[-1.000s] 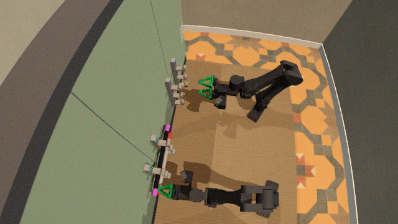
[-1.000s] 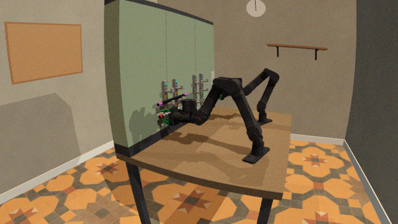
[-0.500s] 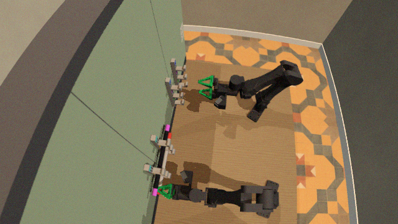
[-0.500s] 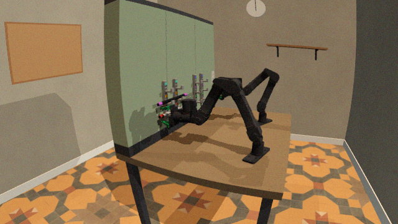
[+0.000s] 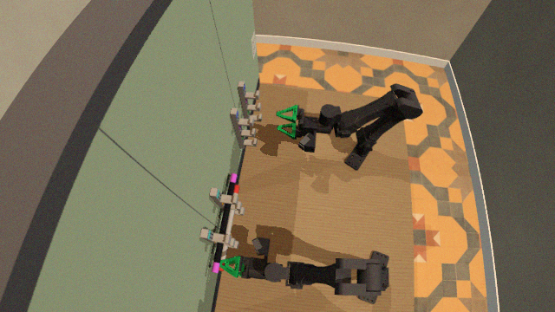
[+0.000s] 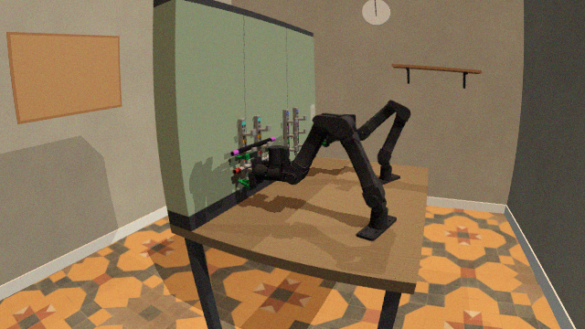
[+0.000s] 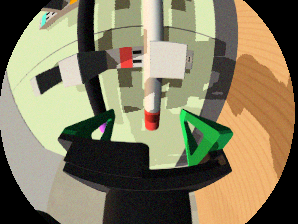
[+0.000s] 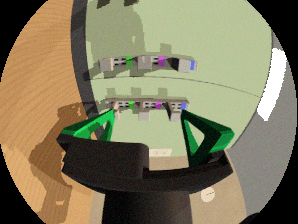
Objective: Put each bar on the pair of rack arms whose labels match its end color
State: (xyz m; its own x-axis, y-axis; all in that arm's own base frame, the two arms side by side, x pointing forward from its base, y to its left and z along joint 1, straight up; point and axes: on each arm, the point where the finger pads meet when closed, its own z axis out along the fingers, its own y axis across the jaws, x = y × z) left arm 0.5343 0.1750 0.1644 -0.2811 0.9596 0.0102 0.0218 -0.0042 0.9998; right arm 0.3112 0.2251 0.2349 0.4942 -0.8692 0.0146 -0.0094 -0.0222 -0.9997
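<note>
Right now my left hand is 130 mm to the left of the bar, 70 mm below it and 10 mm past it. From my left hand the other things lie so: green wall panel: 320 mm to the right, 260 mm above, 60 mm ahead.
</note>
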